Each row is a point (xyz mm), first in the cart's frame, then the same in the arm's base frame.
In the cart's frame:
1: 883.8 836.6 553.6
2: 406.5 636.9 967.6
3: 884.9 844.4 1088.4
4: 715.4 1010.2 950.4
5: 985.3 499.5 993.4
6: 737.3 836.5 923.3
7: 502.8 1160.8 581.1
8: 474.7 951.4 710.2
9: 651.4 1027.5 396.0
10: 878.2 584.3 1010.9
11: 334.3 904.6 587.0
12: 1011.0 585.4 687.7
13: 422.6 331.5 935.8
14: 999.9 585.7 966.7
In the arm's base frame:
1: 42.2 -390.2 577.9
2: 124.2 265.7 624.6
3: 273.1 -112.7 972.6
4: 393.4 -124.5 726.3
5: -91.8 -100.1 1041.8
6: 223.5 -85.7 758.3
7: 411.0 -219.4 284.8
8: 283.9 -46.7 408.5
9: 188.0 -375.0 271.6
10: 10.4 -44.4 968.1
11: 216.0 12.6 238.3
12: -148.1 -314.6 813.1
13: -163.8 359.1 678.3
14: -28.9 -159.6 1012.4

